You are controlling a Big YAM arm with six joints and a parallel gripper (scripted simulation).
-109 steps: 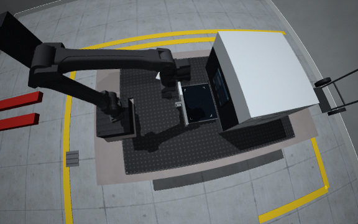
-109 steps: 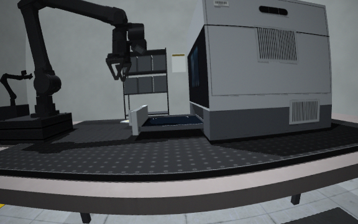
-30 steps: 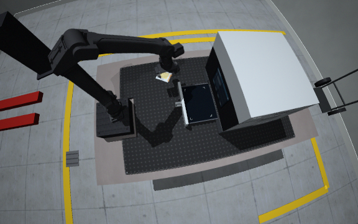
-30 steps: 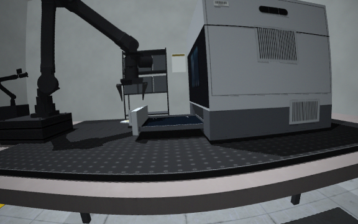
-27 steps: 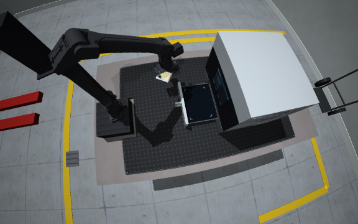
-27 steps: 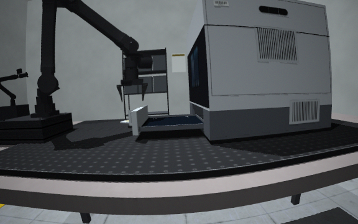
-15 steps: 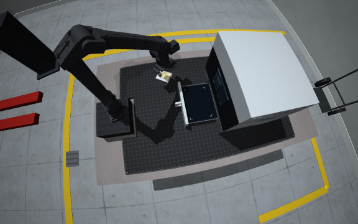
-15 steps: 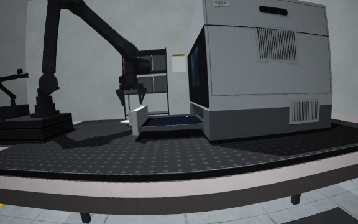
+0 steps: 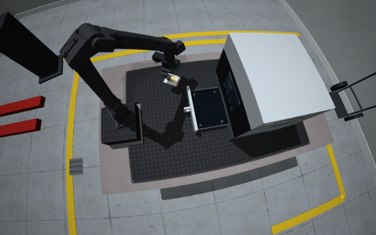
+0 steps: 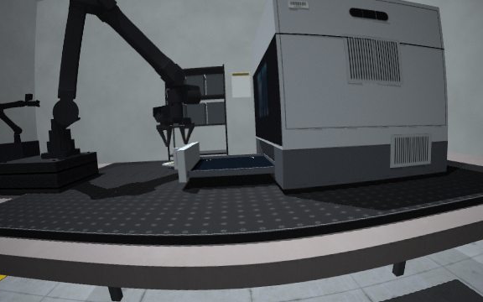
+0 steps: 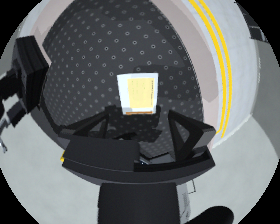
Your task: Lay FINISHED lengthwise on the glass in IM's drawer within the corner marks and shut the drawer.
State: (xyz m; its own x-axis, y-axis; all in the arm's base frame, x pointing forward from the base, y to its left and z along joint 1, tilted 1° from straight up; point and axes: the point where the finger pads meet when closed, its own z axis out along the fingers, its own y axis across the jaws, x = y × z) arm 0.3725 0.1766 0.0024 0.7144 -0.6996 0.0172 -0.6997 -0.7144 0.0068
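The finished cassette lies 10 mm ahead of my hand and 80 mm below it. Round my hand: drawer (150 mm ahead, 290 mm to the right, 30 mm below).
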